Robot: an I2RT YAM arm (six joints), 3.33 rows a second.
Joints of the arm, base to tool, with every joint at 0 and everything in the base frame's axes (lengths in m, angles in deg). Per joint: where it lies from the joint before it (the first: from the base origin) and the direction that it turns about. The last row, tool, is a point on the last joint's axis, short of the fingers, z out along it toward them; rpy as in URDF.
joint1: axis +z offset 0 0 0.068
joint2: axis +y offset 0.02 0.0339 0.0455
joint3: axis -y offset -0.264 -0.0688 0
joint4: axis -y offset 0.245 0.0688 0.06
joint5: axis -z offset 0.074 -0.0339 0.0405
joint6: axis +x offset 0.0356 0 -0.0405
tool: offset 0 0 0 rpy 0 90 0
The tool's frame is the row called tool.
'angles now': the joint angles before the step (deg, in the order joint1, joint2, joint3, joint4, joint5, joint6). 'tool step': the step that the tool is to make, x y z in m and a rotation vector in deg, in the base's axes. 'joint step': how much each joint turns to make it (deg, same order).
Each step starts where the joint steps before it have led.
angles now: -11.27 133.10 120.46 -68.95 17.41 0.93
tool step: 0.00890 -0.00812 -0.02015 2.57 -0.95 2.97
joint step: -0.98 2.40 -0.39 4.18 -3.30 -3.61
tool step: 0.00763 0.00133 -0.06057 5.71 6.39 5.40
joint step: 0.00 7.43 -0.02 1.00 -4.81 -4.98
